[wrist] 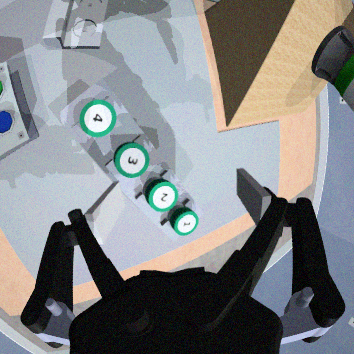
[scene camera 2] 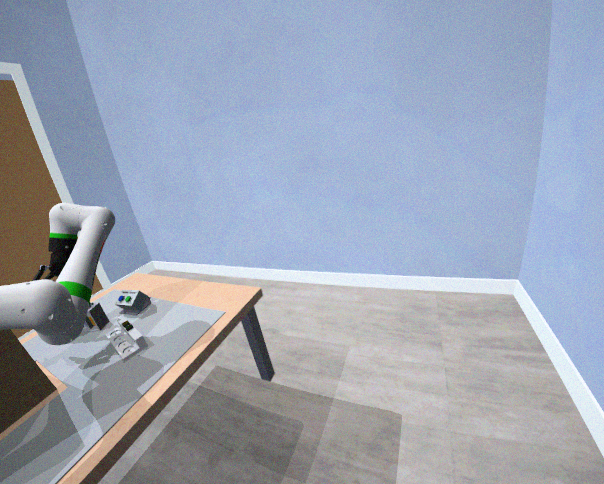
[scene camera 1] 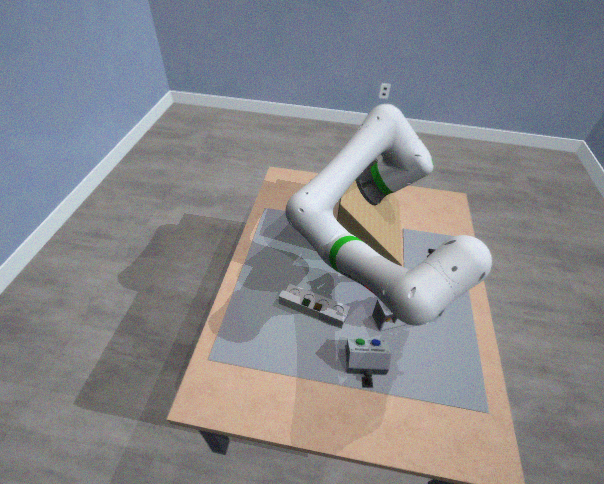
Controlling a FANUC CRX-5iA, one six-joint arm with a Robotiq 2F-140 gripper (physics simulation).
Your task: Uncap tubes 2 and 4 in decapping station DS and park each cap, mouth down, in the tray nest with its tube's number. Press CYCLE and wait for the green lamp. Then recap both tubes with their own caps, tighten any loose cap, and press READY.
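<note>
My gripper is open and empty, high above the table; the arm hides it in scene camera 1. In the wrist view, decapping station DS holds a row of green-rimmed caps: cap 4, cap 3, cap 2 and cap 1. Caps 2 and 1 appear between the spread fingers. The caps hide the tubes. The pale tray has round nests. The button box has a green button and a blue button.
A wooden wedge-shaped block stands by the arm base. A dark upright plate stands between the tray and the arm's wrist. A small black object lies in front of the button box. A grey mat covers the table's middle.
</note>
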